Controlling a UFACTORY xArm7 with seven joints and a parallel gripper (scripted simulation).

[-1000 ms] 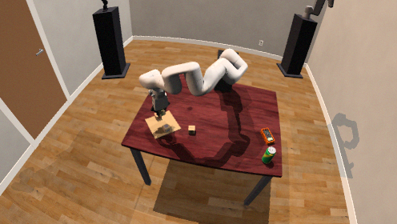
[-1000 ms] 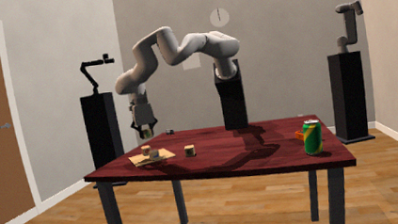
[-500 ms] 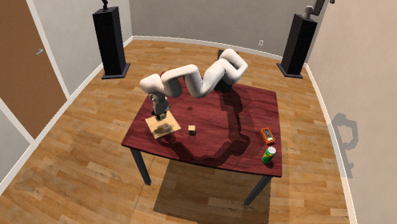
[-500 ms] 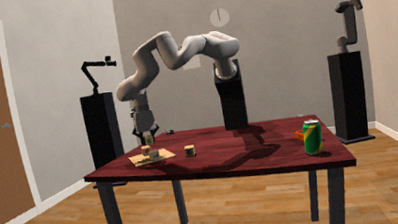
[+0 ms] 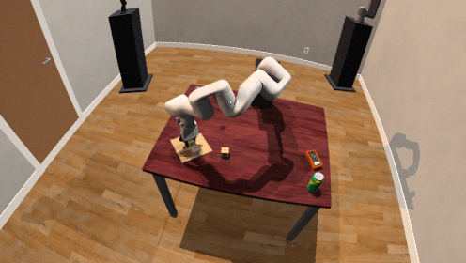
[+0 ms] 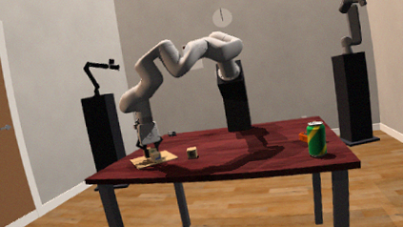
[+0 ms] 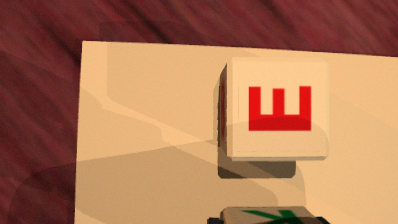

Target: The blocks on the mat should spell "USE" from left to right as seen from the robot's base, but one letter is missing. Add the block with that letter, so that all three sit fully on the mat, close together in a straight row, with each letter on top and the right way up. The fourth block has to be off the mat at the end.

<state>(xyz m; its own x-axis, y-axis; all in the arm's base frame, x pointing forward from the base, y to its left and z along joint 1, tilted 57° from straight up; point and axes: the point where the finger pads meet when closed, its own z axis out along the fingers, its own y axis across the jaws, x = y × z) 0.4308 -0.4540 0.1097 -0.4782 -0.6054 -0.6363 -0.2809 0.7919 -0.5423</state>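
The tan mat lies 3 cm below my hand. The rest, counted from my hand: letter block (21 cm to the left, 7 cm ahead, 1 cm below); then green soda can (70 cm to the left, 34 cm ahead, 3 cm above); then small grey object (58 cm behind, 2 cm below, 1 cm to the left).
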